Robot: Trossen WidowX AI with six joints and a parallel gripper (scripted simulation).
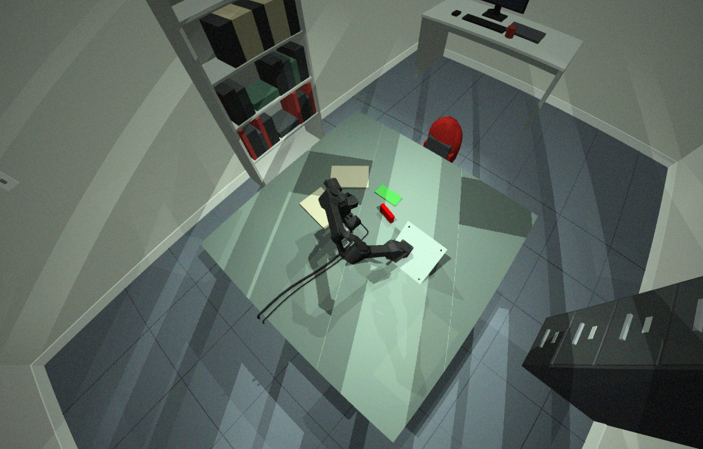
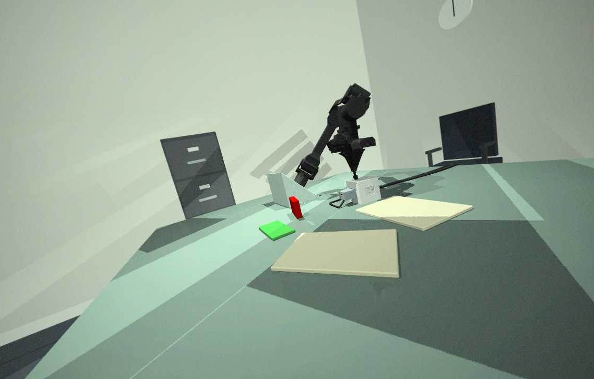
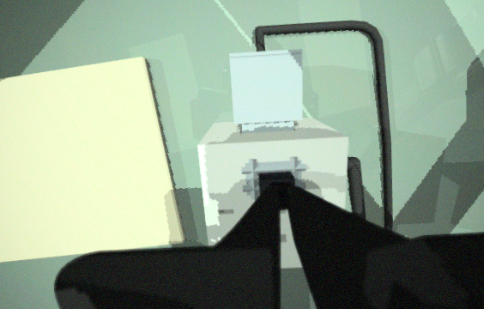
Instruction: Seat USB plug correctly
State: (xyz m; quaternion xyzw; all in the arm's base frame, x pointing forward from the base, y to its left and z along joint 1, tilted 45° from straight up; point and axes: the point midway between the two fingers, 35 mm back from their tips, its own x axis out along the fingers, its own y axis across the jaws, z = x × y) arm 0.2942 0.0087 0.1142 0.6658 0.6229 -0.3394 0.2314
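Right now the dark USB plug is 2 cm below my gripper tip. From my gripper tip the other things lie so: green tile (3 cm behind, 30 cm to the right, 10 cm below); red block (10 cm behind, 20 cm to the right, 8 cm below); grey-framed USB socket (4 cm below).
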